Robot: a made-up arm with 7 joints.
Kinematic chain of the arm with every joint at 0, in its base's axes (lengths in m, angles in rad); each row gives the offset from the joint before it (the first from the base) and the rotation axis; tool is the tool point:
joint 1: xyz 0 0 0.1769 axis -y
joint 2: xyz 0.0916 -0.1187 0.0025 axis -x
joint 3: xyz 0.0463 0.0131 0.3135 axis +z
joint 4: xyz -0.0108 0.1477 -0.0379 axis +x
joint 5: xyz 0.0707 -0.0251 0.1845 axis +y
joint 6: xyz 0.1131 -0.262 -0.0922 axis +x
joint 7: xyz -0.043 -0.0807 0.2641 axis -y
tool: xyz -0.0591 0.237 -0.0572
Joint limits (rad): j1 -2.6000..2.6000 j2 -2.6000..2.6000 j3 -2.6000..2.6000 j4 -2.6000..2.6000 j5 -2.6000..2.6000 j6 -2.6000..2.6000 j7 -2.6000..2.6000
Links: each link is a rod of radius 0.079 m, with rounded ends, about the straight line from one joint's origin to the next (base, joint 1, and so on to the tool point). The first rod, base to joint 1, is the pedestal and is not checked.
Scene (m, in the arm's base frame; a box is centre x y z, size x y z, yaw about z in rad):
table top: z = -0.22
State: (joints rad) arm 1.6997 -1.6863 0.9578 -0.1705 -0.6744 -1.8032 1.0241
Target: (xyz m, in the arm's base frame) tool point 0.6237 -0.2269 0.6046
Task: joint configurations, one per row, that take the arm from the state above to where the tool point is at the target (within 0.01 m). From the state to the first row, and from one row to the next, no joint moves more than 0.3 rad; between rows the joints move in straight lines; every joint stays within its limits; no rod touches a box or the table.
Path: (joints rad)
1: 1.6196 -1.9147 0.7034 -0.1312 -0.8539 -2.0024 1.0956
2: 1.5395 -2.1432 0.4491 -0.0918 -1.0335 -2.2016 1.1671
3: 1.4594 -2.3716 0.1947 -0.0525 -1.2130 -2.4008 1.2386
4: 1.3794 -2.6000 -0.0597 -0.0131 -1.3926 -2.6000 1.3101

